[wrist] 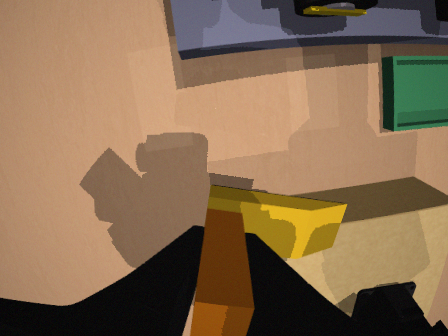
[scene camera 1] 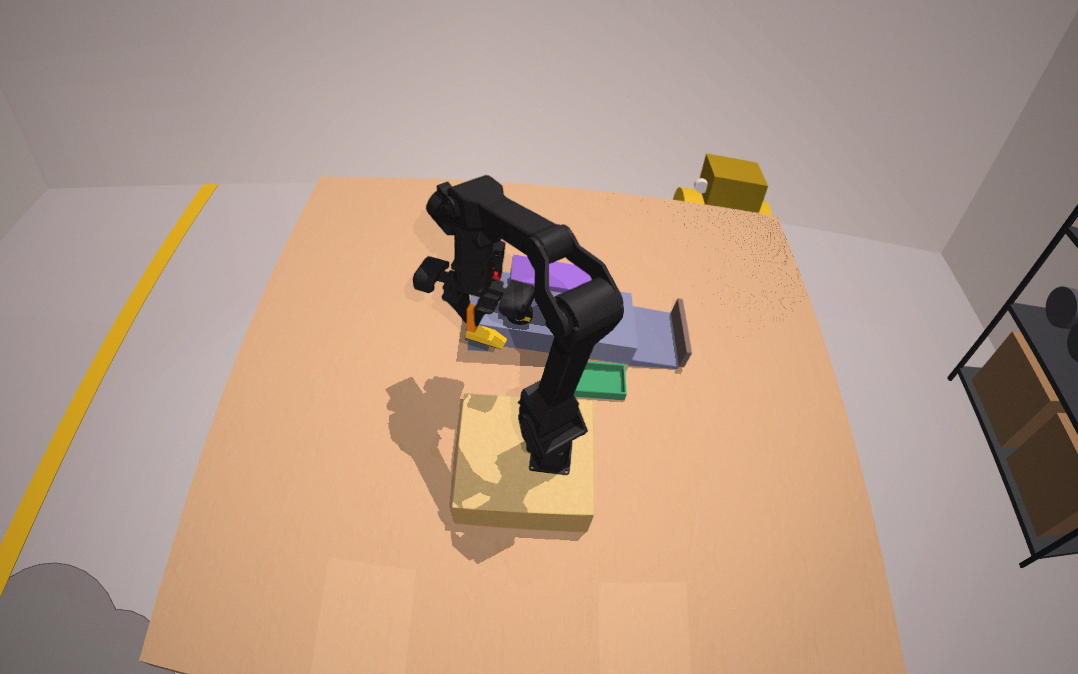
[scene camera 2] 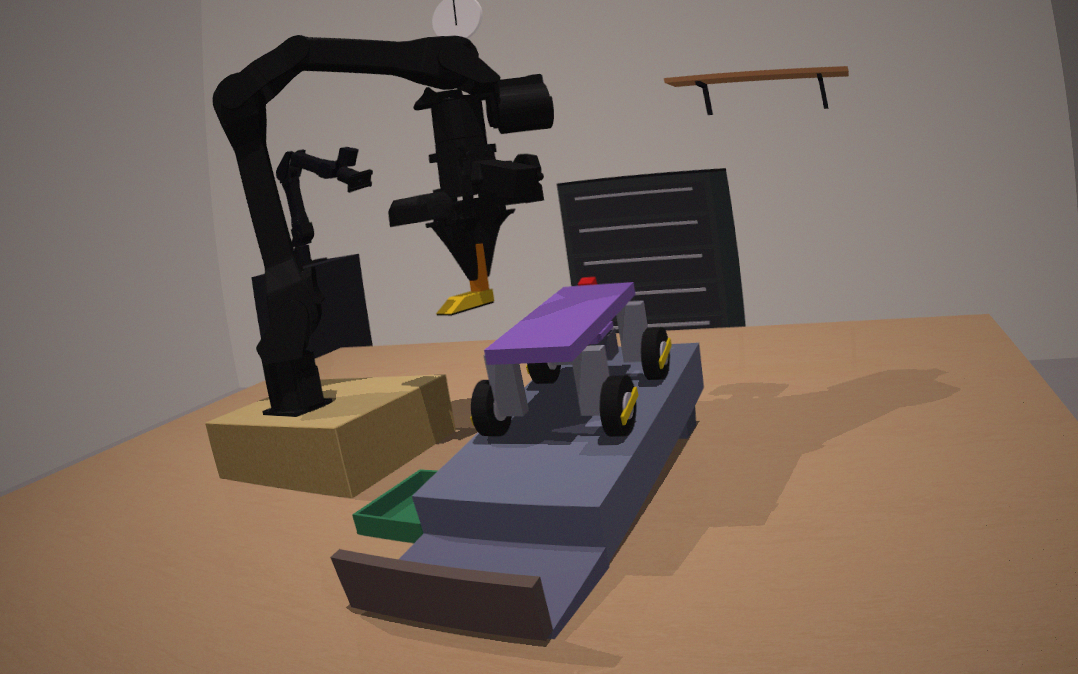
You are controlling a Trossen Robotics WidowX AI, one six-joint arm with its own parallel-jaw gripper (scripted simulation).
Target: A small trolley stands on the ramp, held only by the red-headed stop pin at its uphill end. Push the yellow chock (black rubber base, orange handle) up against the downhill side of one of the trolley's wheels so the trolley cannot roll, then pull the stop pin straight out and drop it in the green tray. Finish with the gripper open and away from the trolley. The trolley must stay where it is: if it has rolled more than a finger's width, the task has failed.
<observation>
My gripper (scene camera 2: 479, 278) holds a yellow chock (scene camera 2: 480, 294). Also in view: a trolley (scene camera 2: 558, 332).
The yellow chock shows as well in the wrist view (wrist: 294, 227) and in scene camera 1 (scene camera 1: 480, 334). The trolley shows as well in scene camera 1 (scene camera 1: 562, 276). My gripper is seen too in the wrist view (wrist: 222, 240) and in scene camera 1 (scene camera 1: 472, 323).
</observation>
